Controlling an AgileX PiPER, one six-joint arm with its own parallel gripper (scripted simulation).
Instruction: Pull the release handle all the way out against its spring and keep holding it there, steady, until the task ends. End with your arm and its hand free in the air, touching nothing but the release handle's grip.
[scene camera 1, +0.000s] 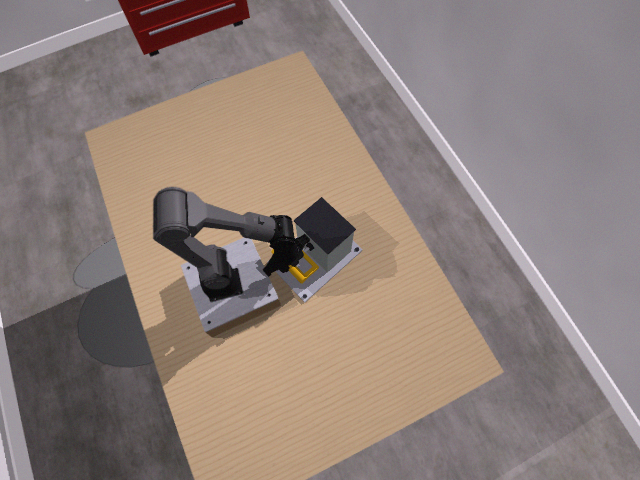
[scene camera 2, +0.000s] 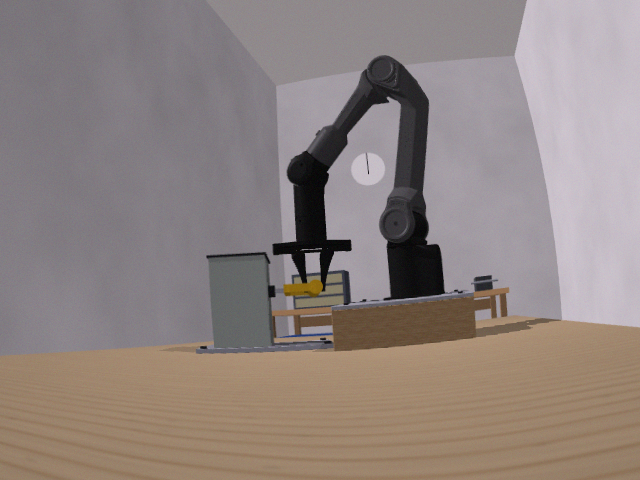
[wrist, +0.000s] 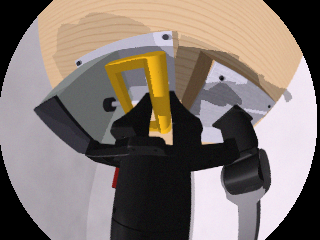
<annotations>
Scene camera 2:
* gripper: 314, 291
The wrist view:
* gripper: 160, 97
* release handle: 154, 63
</annotations>
